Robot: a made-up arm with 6 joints.
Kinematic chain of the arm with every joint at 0, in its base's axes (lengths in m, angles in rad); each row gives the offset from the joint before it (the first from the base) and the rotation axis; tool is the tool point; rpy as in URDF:
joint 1: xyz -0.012 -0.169 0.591 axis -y
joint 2: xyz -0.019 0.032 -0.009 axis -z
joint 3: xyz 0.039 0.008 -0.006 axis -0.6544 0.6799 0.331
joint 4: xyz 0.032 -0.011 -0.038 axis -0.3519 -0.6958 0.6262
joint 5: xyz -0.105 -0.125 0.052 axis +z
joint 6: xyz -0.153 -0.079 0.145 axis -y
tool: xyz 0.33 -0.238 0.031 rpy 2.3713 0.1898 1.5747
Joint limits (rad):
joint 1: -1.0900..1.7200
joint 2: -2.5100..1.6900
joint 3: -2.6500..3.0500
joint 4: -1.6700..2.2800
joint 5: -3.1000..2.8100
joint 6: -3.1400..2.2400
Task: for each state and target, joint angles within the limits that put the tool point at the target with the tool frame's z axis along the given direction. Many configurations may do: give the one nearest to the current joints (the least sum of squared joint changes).
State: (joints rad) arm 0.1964 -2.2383 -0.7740 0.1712 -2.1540 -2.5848
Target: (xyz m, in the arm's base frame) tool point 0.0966 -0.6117 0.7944 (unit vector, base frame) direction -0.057 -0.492 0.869
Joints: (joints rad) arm -0.4757 -2.5100 0.0844 -0.2832 -1.4475 -3.1388
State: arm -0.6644 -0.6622 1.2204 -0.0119 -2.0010 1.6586
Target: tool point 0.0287 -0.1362 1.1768 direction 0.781 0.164 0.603
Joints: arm -0.8715 -0.8554 0.6772 0.2602 -1.7982 1.9335
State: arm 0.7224 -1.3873 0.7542 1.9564 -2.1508 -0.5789
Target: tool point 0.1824 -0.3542 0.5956 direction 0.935 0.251 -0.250
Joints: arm 1.1778 -0.9868 0.8040 1.1850 -2.8729 -1.1258
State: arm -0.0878 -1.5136 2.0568 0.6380 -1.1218 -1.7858
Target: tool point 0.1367 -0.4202 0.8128 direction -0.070 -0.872 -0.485
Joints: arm -0.0653 -1.0925 1.3861 0.3941 -1.6838 -1.5201
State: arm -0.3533 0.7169 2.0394 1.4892 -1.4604 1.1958
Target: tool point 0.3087 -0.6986 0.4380 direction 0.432 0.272 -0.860
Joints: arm -0.4395 1.4090 2.4521 2.2563 -1.0944 0.6845
